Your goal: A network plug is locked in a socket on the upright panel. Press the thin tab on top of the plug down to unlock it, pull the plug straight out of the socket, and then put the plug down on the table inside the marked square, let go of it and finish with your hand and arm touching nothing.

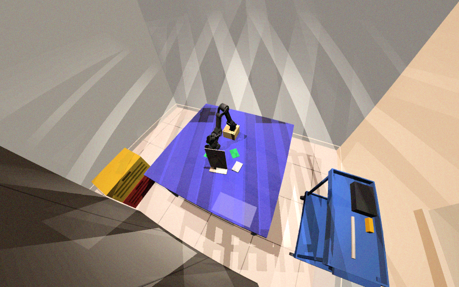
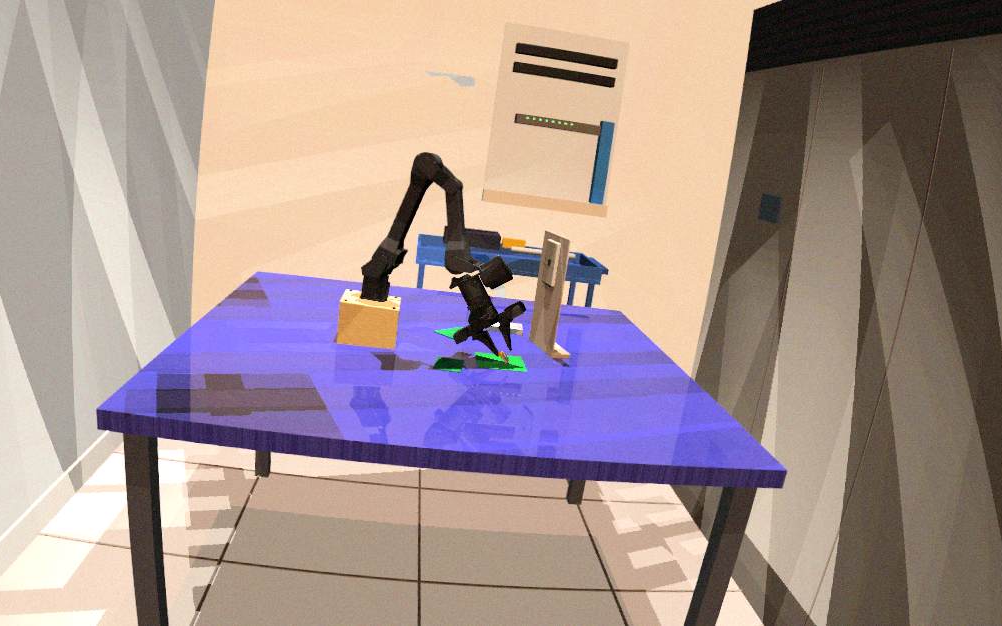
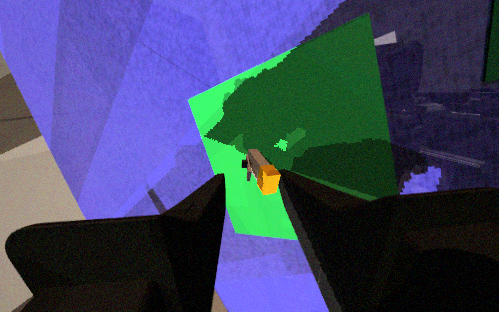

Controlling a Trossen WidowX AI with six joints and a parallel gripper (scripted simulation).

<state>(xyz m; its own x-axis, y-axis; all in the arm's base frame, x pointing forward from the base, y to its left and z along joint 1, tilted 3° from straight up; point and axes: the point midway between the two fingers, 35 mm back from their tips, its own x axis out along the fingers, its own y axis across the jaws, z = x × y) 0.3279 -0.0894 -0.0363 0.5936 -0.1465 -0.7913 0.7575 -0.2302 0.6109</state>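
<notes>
Right now the orange network plug is 10 mm below my gripper tip. From my gripper tip the other things lie so: tan panel: 120 mm ahead, 170 mm to the left, 120 mm above.
</notes>
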